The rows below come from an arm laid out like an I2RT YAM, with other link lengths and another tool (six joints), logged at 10 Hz.
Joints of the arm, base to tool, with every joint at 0 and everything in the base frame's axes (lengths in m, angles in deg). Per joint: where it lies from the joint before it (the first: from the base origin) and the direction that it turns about. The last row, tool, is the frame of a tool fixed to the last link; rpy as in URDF.
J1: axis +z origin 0 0 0.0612
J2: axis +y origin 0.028 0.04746 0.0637
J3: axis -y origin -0.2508 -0.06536 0
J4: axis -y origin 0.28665 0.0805 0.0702
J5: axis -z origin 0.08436 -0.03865 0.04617
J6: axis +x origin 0.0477 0 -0.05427
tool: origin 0.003 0.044 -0.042 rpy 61.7 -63 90
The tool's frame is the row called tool.
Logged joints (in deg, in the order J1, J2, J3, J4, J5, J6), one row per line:
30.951, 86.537, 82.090, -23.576, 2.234, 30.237
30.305, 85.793, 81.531, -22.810, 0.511, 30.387
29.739, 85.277, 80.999, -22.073, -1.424, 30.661
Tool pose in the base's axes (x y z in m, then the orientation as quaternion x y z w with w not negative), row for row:
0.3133, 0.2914, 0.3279, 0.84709, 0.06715, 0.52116, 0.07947
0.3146, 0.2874, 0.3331, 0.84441, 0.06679, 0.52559, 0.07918
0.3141, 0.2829, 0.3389, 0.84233, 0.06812, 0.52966, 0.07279
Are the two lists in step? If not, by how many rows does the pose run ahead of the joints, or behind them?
The pose runs 2 rows behind the joints: the pose in row i belongs to the joints in row i - 2.
